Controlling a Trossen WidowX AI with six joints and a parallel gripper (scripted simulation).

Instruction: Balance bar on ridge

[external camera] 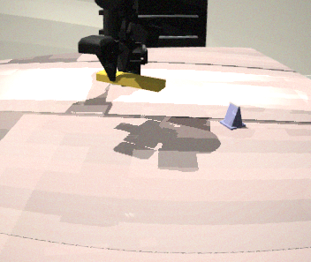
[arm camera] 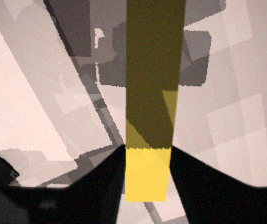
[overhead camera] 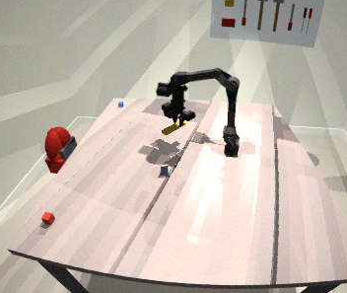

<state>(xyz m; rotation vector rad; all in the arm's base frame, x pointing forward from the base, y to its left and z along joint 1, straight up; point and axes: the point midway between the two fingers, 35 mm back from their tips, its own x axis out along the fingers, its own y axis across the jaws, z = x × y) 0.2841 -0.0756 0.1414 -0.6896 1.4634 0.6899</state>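
Now: the bar 20 mm to the left of my gripper tip and 20 mm ahead of it. Round my gripper tip: red block (580 mm to the left, 460 mm ahead, 90 mm below); then blue cube (460 mm ahead, 420 mm to the right, 90 mm below).
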